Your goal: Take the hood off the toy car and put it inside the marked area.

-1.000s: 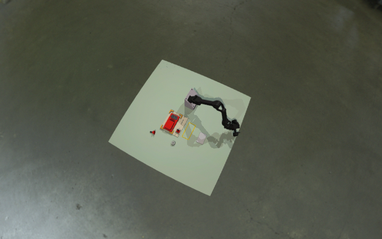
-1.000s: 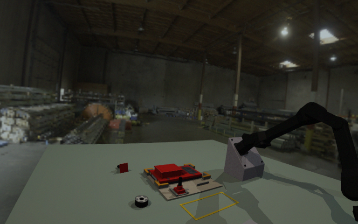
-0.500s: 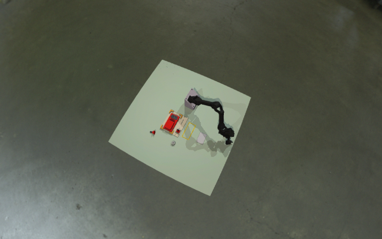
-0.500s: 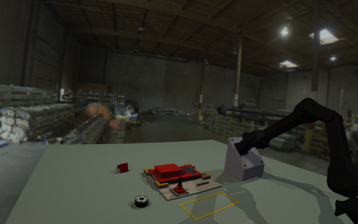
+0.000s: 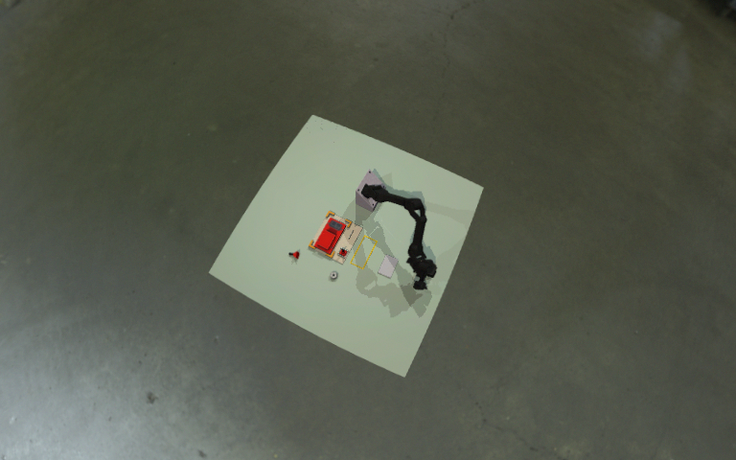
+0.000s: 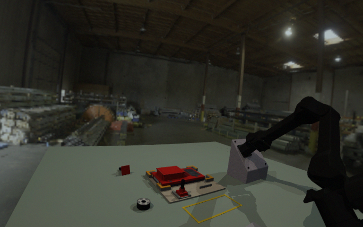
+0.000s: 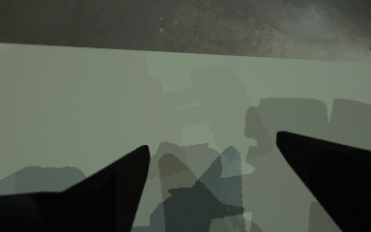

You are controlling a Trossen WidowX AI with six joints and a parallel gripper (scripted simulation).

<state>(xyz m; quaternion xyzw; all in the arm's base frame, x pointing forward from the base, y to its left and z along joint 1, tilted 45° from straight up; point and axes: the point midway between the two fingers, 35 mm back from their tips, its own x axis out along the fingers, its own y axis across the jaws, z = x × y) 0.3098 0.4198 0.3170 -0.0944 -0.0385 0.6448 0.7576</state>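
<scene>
The black wheel lies 19 cm ahead of my gripper tip, 51 cm to the right of it and 1 cm below it. From my gripper tip the other things lie so: flat grey plate: 1 cm ahead, 25 cm to the right, 2 cm below.
</scene>
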